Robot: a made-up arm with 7 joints. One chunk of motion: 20 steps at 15 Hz.
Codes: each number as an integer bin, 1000 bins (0 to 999) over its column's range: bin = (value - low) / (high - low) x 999, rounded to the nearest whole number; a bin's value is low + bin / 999 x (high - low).
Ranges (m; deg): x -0.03..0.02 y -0.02..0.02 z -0.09..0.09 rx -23..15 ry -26..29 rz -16..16
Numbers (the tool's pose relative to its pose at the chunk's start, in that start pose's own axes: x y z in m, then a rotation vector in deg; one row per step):
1: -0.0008 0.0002 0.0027 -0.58 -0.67 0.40
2: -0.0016 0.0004 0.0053 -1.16 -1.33 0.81
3: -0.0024 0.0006 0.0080 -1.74 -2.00 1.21
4: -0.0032 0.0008 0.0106 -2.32 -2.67 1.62
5: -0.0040 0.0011 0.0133 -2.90 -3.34 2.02
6: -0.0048 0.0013 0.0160 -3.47 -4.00 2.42
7: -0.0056 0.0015 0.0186 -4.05 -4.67 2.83
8: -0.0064 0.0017 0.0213 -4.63 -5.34 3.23
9: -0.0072 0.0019 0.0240 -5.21 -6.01 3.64
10: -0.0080 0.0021 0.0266 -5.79 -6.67 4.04
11: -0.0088 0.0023 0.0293 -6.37 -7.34 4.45
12: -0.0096 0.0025 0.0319 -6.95 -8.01 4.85
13: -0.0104 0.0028 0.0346 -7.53 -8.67 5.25
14: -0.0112 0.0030 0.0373 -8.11 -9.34 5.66
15: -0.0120 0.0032 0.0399 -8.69 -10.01 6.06
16: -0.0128 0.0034 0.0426 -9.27 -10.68 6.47
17: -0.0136 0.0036 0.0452 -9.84 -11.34 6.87
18: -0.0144 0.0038 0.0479 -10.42 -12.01 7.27
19: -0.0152 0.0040 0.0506 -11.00 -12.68 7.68
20: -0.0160 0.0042 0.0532 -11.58 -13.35 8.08
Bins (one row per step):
1: 583 504 514 589 460 512
2: 567 509 529 574 448 525
3: 551 514 544 559 436 537
4: 535 519 558 544 424 550
5: 519 527 573 528 412 563
6: 503 532 588 513 400 575
7: 488 537 603 498 387 588
8: 472 542 618 483 375 600
9: 456 547 633 468 363 613
10: 440 552 647 452 351 626
11: 424 557 662 437 339 638
12: 408 562 677 422 327 651
13: 392 569 692 407 315 663
14: 376 574 707 391 303 676
15: 360 579 721 376 290 689
16: 344 584 736 361 278 701
17: 328 589 750 346 266 714
18: 312 594 765 331 254 726
19: 296 599 780 315 242 739
20: 280 604 795 300 230 752

